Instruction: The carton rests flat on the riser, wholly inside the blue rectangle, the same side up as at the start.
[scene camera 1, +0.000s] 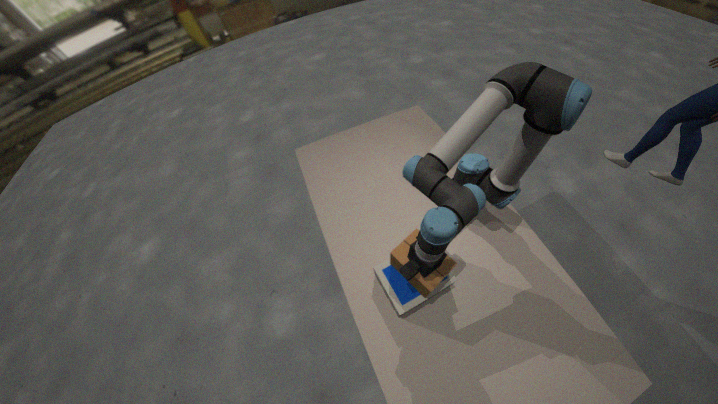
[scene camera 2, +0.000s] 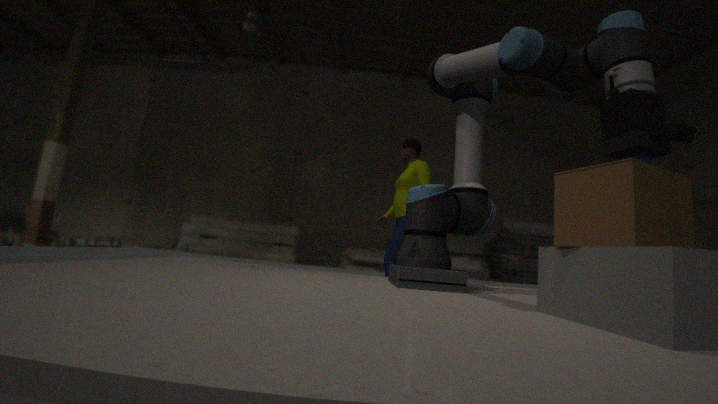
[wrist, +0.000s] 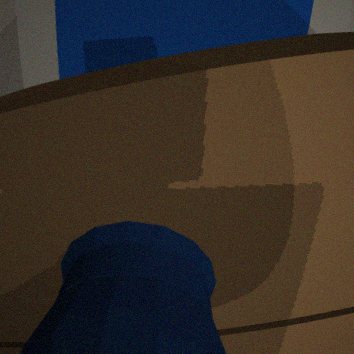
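Pixels of known places: hand at its tool point: (wrist: 143, 246); arm's base at its link origin: (scene camera 2: 422, 267).
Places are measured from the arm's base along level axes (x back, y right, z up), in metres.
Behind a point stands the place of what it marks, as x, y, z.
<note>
The brown carton (scene camera 1: 400, 254) @[-0.479, -0.114, 0.200] (scene camera 2: 594, 206) @[-0.445, -0.082, 0.133] (wrist: 245, 120) @[-0.484, -0.163, 0.200] rests flat on the grey riser (scene camera 1: 409, 306) @[-0.543, -0.257, 0.070] (scene camera 2: 602, 291) @[-0.464, -0.075, 0.004] (wrist: 37, 45) @[-0.503, -0.259, 0.070]. It covers part of the blue rectangle (scene camera 1: 400, 286) @[-0.525, -0.182, 0.070] (wrist: 200, 25) @[-0.507, -0.160, 0.070] and reaches past its edge near the riser's front side in scene camera 1. Bare blue shows on one side of the carton, with a small bit on the other. My gripper (scene camera 2: 641, 159) (wrist: 140, 285), a blue suction cup, is pressed to the carton's top, with suction on. In scene camera 1 the cup is hidden under the dark tool body.
The arm's base (scene camera 2: 426, 276) @[-0.081, 0.026, -0.017] stands on the pale table top (scene camera 1: 351, 200) @[-0.442, 0.322, -0.050] (scene camera 2: 251, 321) @[-0.467, 0.403, -0.050], behind the riser in scene camera 2. A person (scene camera 1: 687, 130) (scene camera 2: 411, 185) in a yellow top and blue trousers stands beyond the table. The forearm reaches over the table.
</note>
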